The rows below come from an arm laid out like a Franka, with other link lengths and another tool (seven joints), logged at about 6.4 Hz.
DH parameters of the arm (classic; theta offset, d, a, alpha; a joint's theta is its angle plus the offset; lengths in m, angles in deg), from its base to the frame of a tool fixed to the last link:
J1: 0 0.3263 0 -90
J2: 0 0 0 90
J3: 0 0.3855 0.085 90
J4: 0 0 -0.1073 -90
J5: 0 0.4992 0 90
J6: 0 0 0.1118 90
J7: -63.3 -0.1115 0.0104 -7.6
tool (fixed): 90 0.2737 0 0
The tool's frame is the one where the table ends.
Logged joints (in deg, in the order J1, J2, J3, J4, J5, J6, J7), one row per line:
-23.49, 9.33, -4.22, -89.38, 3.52, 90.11, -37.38
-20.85, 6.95, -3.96, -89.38, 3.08, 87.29, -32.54
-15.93, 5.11, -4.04, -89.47, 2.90, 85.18, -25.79
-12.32, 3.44, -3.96, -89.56, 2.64, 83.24, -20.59
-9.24, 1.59, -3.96, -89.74, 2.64, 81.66, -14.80
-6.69, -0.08, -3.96, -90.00, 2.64, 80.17, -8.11
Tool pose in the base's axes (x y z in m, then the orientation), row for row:
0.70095, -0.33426, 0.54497, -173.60, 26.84, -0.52
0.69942, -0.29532, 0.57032, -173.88, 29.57, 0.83
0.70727, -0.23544, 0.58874, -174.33, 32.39, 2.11
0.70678, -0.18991, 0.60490, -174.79, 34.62, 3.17
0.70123, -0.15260, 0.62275, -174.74, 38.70, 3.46
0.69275, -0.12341, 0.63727, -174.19, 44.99, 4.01
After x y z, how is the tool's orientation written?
As a rotation vector, in degrees.
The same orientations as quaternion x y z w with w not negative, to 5 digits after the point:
-0.98755, 0.15268, -0.00296, 0.03784
-0.98534, 0.16757, 0.00470, 0.03160
-0.98284, 0.18261, 0.01190, 0.02333
-0.98067, 0.19424, 0.01779, 0.01559
-0.97612, 0.21618, 0.01933, 0.00866
-0.96799, 0.25001, 0.02228, 0.00043

